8 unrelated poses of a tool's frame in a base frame.
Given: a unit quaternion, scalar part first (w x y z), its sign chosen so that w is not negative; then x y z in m.
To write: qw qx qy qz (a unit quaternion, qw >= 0); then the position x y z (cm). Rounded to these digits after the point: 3 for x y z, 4 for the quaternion.
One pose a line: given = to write
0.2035 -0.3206 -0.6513 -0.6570 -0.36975 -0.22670 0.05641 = 0.2035 -0.3206 -0.6513 -0.6570 -36.975 -22.670 5.641
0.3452 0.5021 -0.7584 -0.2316 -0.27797 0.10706 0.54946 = 0.3452 0.5021 -0.7584 -0.2316 -27.797 10.706 54.946
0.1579 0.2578 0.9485 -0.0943 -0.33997 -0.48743 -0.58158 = 0.1579 0.2578 0.9485 -0.0943 -33.997 -48.743 -58.158
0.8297 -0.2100 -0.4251 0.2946 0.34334 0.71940 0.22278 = 0.8297 -0.2100 -0.4251 0.2946 34.334 71.940 22.278
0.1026 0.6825 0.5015 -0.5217 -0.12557 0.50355 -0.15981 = 0.1026 0.6825 0.5015 -0.5217 -12.557 50.355 -15.981
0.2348 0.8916 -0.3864 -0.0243 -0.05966 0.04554 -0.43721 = 0.2348 0.8916 -0.3864 -0.0243 -5.966 4.554 -43.721
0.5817 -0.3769 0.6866 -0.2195 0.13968 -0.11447 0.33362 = 0.5817 -0.3769 0.6866 -0.2195 13.968 -11.447 33.362
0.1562 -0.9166 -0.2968 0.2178 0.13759 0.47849 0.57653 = 0.1562 -0.9166 -0.2968 0.2178 13.759 47.849 57.653
